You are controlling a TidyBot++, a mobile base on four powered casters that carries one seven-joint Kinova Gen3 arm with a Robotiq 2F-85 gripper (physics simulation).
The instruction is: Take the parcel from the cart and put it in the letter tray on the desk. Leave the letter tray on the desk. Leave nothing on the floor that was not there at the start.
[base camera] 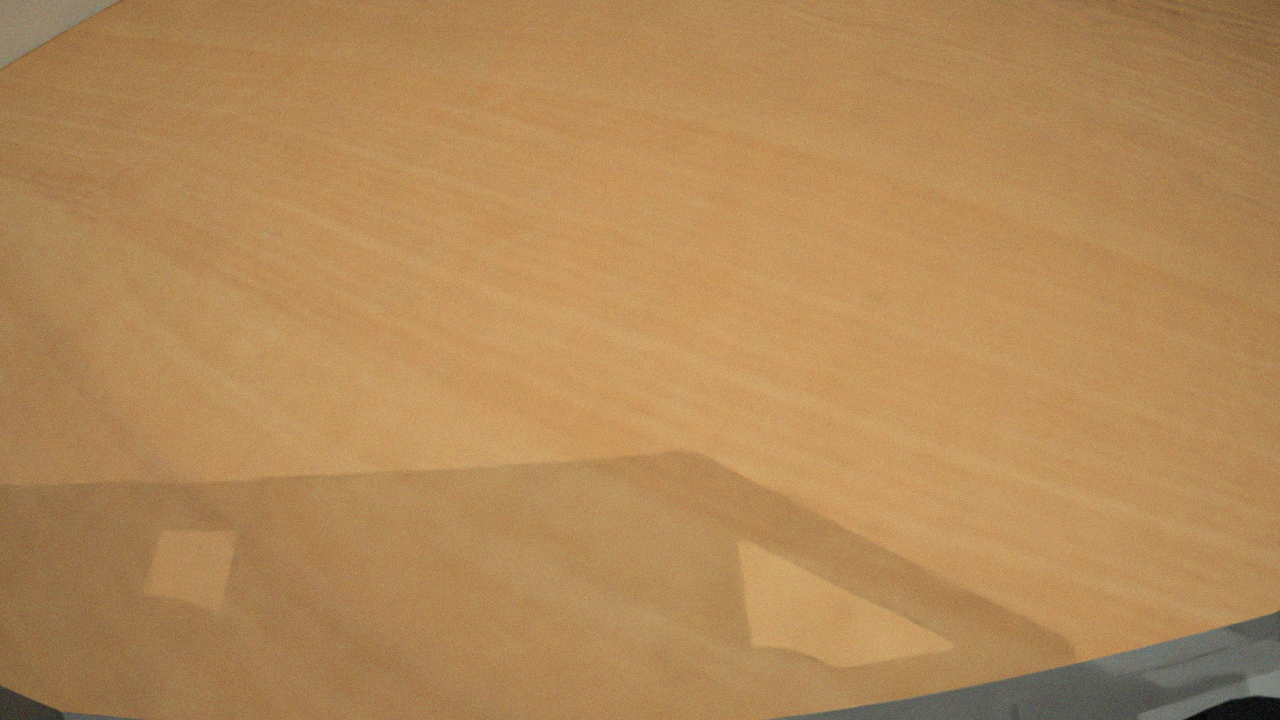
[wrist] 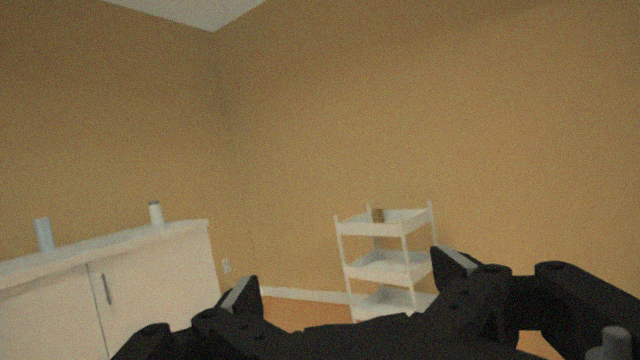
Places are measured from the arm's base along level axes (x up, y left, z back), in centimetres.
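Pixels of known places: gripper, fingertip midpoint: [wrist: 346,280].
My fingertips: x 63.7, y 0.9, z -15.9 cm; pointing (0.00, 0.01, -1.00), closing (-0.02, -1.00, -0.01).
Observation:
Ahead of a thing's pixels: the offset from my fingertips to its top centre. Level surfaces: height alone.
A white three-tier cart [wrist: 372,229] stands against the wall, right of the middle in the wrist view. A small brown box, which looks like the parcel @(dx -28.1, dy -25.9, dz -182.2 cm) [wrist: 378,215], sits on its top tier. My gripper [wrist: 346,280] is open and empty, its two fingers wide apart at the bottom of the wrist view, with the cart some way off beyond them. The desk and the letter tray do not show in either view.
A white cabinet [wrist: 160,270] stands at the left in the wrist view, with a light blue cylinder @(dx +4.6, dy +142.2, dz -129.7 cm) [wrist: 44,234] and a white cylinder with a dark top @(dx +2.4, dy +99.7, dz -158.3 cm) [wrist: 156,213] on it. Shadows fall on the wooden floor @(dx -103.4 cm) [base camera: 626,268] in the base camera view.

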